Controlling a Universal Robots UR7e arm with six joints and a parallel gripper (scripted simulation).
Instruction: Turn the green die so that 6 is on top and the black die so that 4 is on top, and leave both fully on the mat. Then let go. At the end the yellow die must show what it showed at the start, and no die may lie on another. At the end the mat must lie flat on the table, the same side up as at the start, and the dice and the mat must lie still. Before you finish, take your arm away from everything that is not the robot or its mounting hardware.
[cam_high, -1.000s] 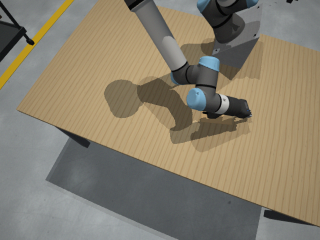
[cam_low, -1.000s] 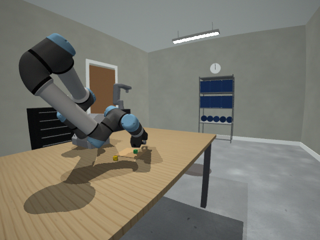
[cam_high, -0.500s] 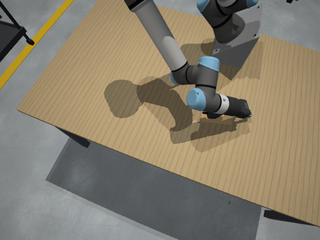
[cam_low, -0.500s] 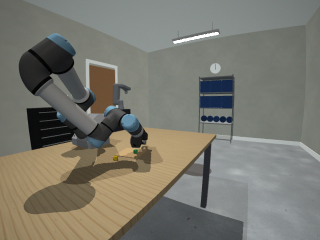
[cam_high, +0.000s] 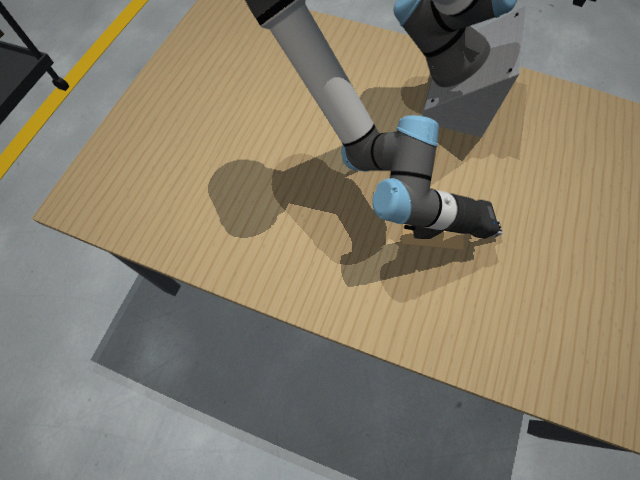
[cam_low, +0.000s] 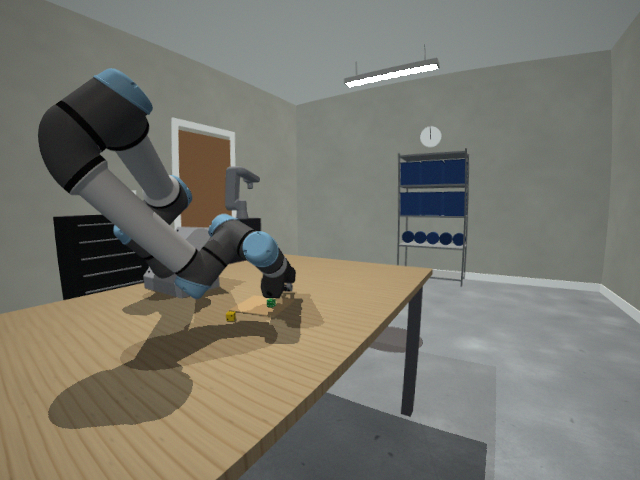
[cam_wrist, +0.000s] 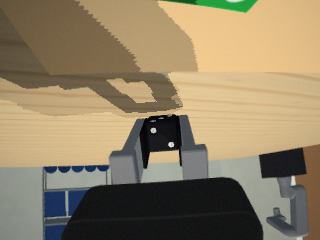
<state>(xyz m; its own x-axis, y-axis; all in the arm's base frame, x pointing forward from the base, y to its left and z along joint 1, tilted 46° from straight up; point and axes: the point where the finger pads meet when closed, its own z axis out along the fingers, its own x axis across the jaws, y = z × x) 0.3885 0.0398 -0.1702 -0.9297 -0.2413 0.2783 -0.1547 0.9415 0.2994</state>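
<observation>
Right now the black die is 10 mm to the left of my hand and 10 mm below it. From my hand the other things lie so: green die (40 mm ahead, 130 mm to the right, 10 mm below); yellow die (250 mm to the right, 10 mm below); tan mat (10 mm ahead, 130 mm to the right, 20 mm below).
</observation>
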